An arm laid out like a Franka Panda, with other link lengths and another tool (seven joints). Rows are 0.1 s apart.
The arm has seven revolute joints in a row. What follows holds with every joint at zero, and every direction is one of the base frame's.
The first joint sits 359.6 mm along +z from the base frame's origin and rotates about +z.
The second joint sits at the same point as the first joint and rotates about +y.
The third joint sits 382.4 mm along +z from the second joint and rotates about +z.
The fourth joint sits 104 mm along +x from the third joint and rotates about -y.
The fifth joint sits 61 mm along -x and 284.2 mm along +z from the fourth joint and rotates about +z.
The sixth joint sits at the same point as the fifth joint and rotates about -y.
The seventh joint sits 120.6 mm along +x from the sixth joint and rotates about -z.
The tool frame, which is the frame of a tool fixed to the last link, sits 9 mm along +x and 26 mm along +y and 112.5 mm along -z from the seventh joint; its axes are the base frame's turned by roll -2.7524, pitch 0 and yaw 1.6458 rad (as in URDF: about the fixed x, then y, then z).
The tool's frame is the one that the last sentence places.
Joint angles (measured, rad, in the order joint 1, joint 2, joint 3, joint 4, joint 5, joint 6, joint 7), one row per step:
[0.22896 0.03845 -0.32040 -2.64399 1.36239 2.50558 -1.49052]
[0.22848 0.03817 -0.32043 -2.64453 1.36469 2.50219 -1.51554]
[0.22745 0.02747 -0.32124 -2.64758 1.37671 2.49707 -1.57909]
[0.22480 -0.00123 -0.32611 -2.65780 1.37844 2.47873 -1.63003]
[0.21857 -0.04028 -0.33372 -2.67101 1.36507 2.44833 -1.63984]
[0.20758 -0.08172 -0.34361 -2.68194 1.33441 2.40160 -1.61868]
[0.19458 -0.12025 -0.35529 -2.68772 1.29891 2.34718 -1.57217]
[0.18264 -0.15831 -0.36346 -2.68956 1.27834 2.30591 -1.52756]
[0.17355 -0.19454 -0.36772 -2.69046 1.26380 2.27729 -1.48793]
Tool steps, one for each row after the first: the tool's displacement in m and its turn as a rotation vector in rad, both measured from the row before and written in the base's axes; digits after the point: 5 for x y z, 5 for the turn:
[-0.00092 0.00043 -0.00028 -0.00333 -0.01313 0.01843]
[-0.00321 0.00027 0.00240 -0.00679 -0.04252 0.03890]
[-0.00621 0.00023 0.00658 0.00827 -0.04472 0.03793]
[-0.00705 -0.00024 0.00929 0.02729 -0.02703 0.01950]
[-0.00655 -0.00033 0.01052 0.04289 -0.01028 0.01381]
[-0.00509 -0.00070 0.01093 0.05262 0.00637 0.00217]
[-0.00399 -0.00132 0.01198 0.04621 0.00108 -0.00938]
[-0.00364 -0.00091 0.01165 0.03547 -0.00246 -0.00967]

